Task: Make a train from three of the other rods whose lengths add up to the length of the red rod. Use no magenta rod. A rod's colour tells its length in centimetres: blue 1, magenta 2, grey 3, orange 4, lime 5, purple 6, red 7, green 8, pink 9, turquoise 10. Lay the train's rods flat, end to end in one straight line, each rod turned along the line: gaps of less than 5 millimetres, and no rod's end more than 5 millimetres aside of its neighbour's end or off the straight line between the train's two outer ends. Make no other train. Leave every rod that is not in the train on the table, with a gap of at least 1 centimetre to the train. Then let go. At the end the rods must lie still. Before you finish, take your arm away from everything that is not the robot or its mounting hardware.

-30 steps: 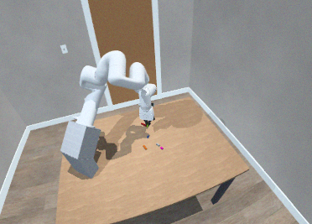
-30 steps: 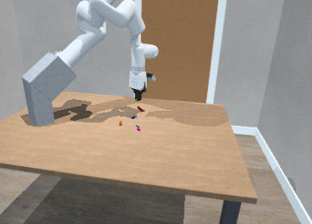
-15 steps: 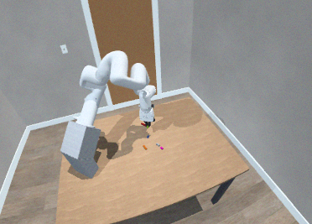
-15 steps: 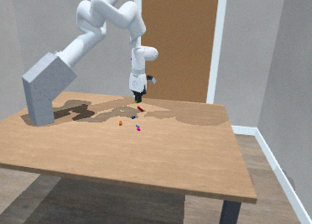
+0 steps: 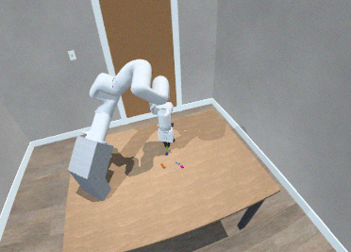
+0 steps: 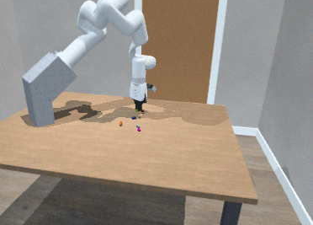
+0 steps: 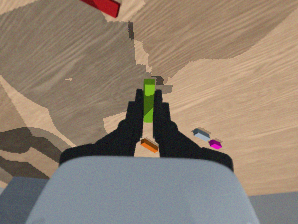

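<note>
Now: the red rod 90 mm to the left of my hand, 60 mm below it and 40 mm behind it. Round my hand: orange rod 140 mm to the right, 60 mm below, 20 mm behind; grey rod 120 mm to the right, 70 mm ahead, 60 mm below; lime rod 20 mm below.
</note>
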